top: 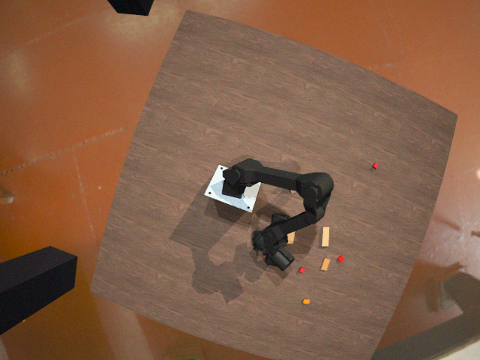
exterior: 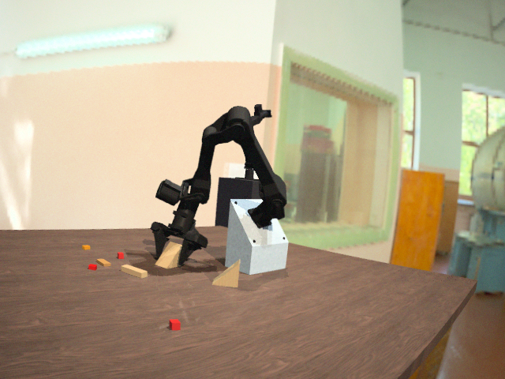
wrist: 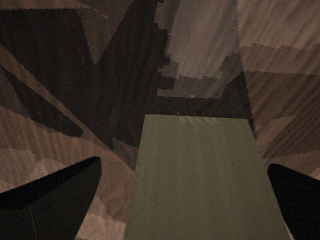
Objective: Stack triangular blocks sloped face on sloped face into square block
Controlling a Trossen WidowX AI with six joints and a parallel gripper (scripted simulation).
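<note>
The tan triangular block is 10 mm behind my gripper tip. From my gripper tip the other things lie so: long tan bar (160 mm ahead, 40 mm to the left); orange cube (240 mm to the right, 160 mm ahead, 10 mm below).
</note>
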